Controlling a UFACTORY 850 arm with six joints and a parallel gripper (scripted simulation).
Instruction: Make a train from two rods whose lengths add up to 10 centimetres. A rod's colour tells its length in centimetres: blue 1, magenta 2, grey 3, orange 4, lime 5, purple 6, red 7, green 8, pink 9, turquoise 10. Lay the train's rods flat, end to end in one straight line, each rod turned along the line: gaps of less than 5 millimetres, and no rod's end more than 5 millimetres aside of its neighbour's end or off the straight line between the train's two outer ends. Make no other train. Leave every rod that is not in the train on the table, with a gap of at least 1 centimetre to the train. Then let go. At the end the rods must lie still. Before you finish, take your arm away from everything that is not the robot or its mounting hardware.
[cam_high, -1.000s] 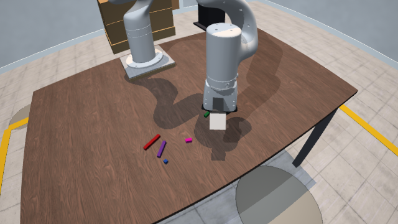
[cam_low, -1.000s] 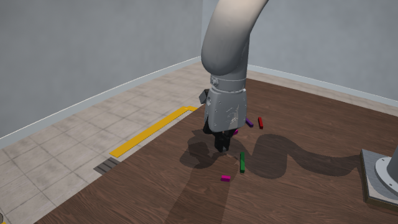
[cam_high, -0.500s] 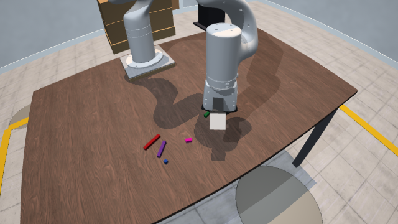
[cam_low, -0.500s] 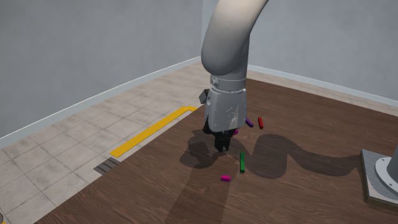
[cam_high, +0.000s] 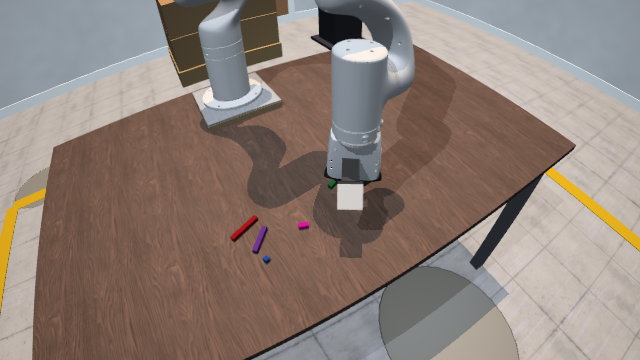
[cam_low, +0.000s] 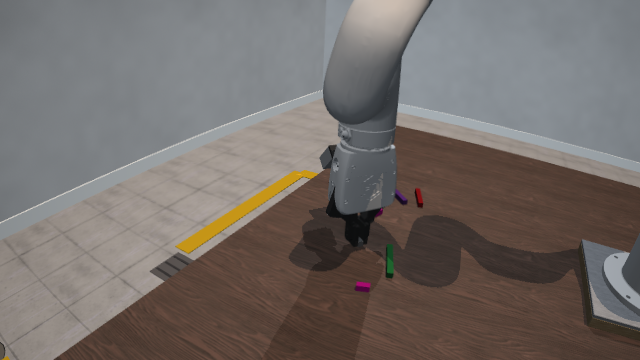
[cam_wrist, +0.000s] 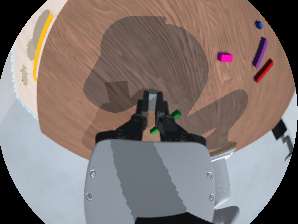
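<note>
Now: hand 50 mm past the red rod, 230 mm to the left of it and 30 mm above it. Also, from my hand: grey rod: 20 mm below; purple rod: 10 mm behind, 210 mm to the right, 30 mm below; green rod: 70 mm behind, 20 mm to the left, 30 mm below.
</note>
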